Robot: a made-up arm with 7 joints.
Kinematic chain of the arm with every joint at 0, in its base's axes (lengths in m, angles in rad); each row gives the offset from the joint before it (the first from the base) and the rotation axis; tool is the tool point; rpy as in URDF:
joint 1: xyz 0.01 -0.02 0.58 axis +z
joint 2: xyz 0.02 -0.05 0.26 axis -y
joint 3: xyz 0 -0.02 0.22 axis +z
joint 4: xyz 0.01 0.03 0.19 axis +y
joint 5: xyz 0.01 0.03 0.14 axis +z
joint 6: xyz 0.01 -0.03 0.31 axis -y
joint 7: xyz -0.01 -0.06 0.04 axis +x
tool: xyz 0.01 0 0 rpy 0.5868 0.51 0.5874
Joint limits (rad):
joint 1: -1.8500..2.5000
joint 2: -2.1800..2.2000
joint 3: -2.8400..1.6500
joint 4: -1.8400..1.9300
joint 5: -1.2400..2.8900
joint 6: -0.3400..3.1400
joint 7: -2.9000..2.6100
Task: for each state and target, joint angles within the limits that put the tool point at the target. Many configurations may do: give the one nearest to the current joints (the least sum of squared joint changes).
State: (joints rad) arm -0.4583 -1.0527 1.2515 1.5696 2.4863 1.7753 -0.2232
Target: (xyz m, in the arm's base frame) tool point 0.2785 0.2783 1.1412
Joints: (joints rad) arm -0.3399 -0.8403 1.6106 1.6263 2.5361 1.7930 -0.2232
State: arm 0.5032 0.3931 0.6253 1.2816 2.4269 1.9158 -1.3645
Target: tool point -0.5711 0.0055 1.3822
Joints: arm 0.3384 0.9282 0.8315 0.4523 2.5801 1.7258 -1.3645
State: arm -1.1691 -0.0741 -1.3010 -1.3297 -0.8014 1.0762 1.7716
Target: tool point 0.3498 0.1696 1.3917
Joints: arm -1.4062 0.1310 -1.3580 -1.0879 -0.8342 0.9303 1.7716
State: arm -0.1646 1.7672 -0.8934 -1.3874 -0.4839 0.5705 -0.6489
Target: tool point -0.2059 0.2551 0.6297
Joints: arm 0.1356 1.6498 -1.0355 -1.8400 -0.8732 1.1643 -0.6489
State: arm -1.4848 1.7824 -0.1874 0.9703 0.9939 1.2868 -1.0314
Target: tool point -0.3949 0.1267 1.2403
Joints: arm -1.0817 1.6111 -0.4645 1.5998 1.0442 1.3173 -1.0314
